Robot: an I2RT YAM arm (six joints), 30 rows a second.
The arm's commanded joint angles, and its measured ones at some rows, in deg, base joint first. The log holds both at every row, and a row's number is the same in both.
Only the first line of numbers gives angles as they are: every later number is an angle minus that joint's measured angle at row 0.
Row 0, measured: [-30.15, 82.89, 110.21, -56.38, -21.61, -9.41]
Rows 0 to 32, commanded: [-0.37, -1.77, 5.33, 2.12, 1.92, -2.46]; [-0.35, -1.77, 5.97, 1.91, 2.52, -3.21]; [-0.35, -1.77, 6.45, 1.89, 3.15, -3.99]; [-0.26, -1.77, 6.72, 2.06, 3.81, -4.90]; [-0.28, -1.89, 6.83, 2.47, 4.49, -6.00]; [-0.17, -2.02, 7.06, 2.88, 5.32, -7.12]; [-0.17, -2.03, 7.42, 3.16, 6.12, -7.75]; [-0.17, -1.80, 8.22, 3.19, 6.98, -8.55]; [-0.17, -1.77, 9.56, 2.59, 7.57, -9.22]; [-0.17, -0.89, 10.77, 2.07, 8.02, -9.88]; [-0.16, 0.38, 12.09, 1.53, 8.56, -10.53]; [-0.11, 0.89, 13.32, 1.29, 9.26, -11.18]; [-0.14, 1.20, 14.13, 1.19, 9.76, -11.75]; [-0.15, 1.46, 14.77, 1.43, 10.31, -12.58]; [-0.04, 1.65, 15.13, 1.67, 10.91, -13.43]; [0.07, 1.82, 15.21, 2.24, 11.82, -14.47]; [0.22, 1.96, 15.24, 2.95, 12.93, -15.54]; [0.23, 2.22, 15.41, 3.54, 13.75, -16.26]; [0.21, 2.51, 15.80, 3.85, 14.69, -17.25]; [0.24, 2.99, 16.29, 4.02, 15.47, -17.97]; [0.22, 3.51, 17.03, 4.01, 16.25, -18.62]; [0.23, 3.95, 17.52, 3.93, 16.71, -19.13]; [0.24, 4.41, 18.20, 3.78, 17.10, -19.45]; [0.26, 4.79, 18.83, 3.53, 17.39, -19.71]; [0.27, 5.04, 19.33, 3.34, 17.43, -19.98]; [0.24, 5.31, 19.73, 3.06, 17.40, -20.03]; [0.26, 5.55, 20.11, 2.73, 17.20, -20.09]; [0.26, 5.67, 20.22, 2.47, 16.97, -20.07]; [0.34, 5.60, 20.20, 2.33, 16.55, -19.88]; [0.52, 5.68, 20.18, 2.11, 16.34, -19.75]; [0.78, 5.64, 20.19, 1.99, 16.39, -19.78]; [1.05, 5.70, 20.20, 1.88, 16.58, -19.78]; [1.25, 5.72, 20.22, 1.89, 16.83, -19.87]
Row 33, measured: [0.79, 6.21, 17.23, -1.07, 14.32, -16.15]
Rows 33 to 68, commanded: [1.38, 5.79, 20.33, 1.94, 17.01, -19.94]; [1.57, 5.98, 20.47, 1.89, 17.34, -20.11]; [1.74, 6.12, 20.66, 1.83, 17.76, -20.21]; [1.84, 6.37, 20.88, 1.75, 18.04, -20.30]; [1.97, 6.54, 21.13, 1.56, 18.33, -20.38]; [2.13, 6.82, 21.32, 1.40, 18.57, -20.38]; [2.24, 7.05, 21.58, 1.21, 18.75, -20.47]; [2.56, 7.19, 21.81, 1.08, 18.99, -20.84]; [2.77, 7.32, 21.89, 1.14, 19.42, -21.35]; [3.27, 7.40, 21.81, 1.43, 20.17, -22.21]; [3.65, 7.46, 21.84, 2.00, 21.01, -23.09]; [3.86, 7.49, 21.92, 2.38, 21.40, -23.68]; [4.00, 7.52, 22.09, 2.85, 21.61, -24.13]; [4.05, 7.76, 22.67, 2.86, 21.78, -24.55]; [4.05, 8.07, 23.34, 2.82, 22.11, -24.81]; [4.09, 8.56, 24.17, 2.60, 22.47, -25.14]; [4.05, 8.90, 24.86, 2.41, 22.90, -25.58]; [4.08, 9.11, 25.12, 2.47, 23.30, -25.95]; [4.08, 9.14, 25.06, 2.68, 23.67, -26.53]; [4.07, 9.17, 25.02, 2.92, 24.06, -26.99]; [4.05, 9.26, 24.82, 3.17, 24.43, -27.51]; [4.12, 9.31, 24.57, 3.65, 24.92, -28.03]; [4.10, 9.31, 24.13, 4.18, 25.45, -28.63]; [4.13, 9.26, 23.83, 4.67, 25.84, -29.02]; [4.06, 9.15, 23.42, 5.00, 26.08, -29.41]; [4.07, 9.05, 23.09, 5.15, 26.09, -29.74]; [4.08, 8.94, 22.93, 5.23, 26.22, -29.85]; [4.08, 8.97, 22.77, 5.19, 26.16, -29.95]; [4.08, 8.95, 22.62, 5.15, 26.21, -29.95]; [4.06, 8.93, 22.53, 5.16, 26.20, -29.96]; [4.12, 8.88, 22.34, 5.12, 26.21, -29.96]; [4.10, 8.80, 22.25, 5.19, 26.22, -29.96]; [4.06, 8.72, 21.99, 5.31, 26.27, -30.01]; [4.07, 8.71, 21.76, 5.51, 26.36, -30.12]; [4.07, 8.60, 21.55, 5.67, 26.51, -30.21]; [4.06, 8.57, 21.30, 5.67, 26.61, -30.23]
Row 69, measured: [3.74, 9.60, 21.18, 1.01, 24.83, -27.34]
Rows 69 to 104, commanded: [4.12, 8.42, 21.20, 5.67, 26.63, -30.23]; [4.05, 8.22, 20.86, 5.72, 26.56, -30.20]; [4.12, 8.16, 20.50, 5.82, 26.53, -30.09]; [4.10, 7.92, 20.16, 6.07, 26.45, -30.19]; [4.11, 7.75, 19.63, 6.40, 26.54, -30.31]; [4.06, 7.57, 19.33, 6.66, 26.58, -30.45]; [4.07, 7.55, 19.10, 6.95, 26.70, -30.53]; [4.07, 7.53, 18.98, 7.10, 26.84, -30.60]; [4.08, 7.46, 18.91, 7.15, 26.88, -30.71]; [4.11, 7.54, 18.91, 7.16, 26.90, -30.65]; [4.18, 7.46, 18.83, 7.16, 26.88, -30.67]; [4.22, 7.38, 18.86, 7.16, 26.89, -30.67]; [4.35, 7.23, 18.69, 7.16, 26.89, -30.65]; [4.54, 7.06, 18.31, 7.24, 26.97, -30.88]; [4.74, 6.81, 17.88, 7.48, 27.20, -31.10]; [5.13, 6.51, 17.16, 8.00, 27.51, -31.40]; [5.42, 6.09, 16.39, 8.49, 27.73, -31.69]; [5.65, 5.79, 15.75, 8.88, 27.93, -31.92]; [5.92, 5.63, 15.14, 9.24, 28.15, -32.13]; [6.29, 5.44, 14.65, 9.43, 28.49, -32.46]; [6.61, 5.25, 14.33, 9.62, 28.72, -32.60]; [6.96, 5.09, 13.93, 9.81, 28.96, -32.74]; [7.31, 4.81, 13.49, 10.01, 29.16, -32.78]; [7.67, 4.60, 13.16, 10.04, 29.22, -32.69]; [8.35, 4.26, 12.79, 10.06, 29.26, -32.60]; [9.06, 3.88, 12.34, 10.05, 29.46, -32.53]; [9.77, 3.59, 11.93, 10.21, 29.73, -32.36]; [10.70, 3.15, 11.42, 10.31, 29.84, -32.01]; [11.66, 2.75, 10.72, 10.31, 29.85, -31.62]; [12.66, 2.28, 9.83, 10.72, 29.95, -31.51]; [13.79, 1.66, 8.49, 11.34, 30.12, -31.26]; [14.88, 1.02, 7.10, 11.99, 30.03, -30.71]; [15.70, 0.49, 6.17, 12.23, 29.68, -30.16]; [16.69, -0.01, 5.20, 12.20, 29.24, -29.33]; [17.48, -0.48, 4.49, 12.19, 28.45, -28.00]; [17.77, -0.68, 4.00, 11.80, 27.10, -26.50]
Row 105, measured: [16.37, 2.17, 3.85, 7.02, 28.16, -28.44]
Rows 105 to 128, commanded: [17.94, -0.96, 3.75, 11.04, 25.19, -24.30]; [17.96, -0.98, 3.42, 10.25, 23.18, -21.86]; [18.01, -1.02, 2.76, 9.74, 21.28, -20.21]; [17.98, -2.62, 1.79, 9.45, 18.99, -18.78]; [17.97, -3.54, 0.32, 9.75, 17.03, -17.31]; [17.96, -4.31, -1.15, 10.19, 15.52, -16.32]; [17.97, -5.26, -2.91, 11.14, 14.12, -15.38]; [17.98, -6.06, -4.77, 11.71, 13.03, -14.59]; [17.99, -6.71, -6.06, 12.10, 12.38, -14.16]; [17.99, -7.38, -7.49, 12.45, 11.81, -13.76]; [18.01, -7.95, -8.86, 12.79, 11.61, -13.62]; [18.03, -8.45, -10.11, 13.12, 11.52, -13.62]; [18.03, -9.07, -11.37, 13.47, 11.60, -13.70]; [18.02, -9.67, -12.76, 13.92, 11.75, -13.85]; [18.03, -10.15, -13.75, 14.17, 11.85, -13.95]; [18.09, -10.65, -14.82, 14.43, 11.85, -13.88]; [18.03, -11.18, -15.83, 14.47, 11.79, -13.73]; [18.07, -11.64, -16.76, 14.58, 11.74, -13.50]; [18.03, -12.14, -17.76, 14.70, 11.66, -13.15]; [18.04, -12.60, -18.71, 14.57, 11.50, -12.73]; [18.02, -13.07, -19.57, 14.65, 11.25, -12.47]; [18.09, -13.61, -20.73, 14.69, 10.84, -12.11]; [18.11, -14.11, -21.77, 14.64, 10.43, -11.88]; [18.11, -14.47, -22.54, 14.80, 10.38, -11.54]
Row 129, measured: [17.37, -12.26, -22.03, 10.62, 14.56, -12.41]
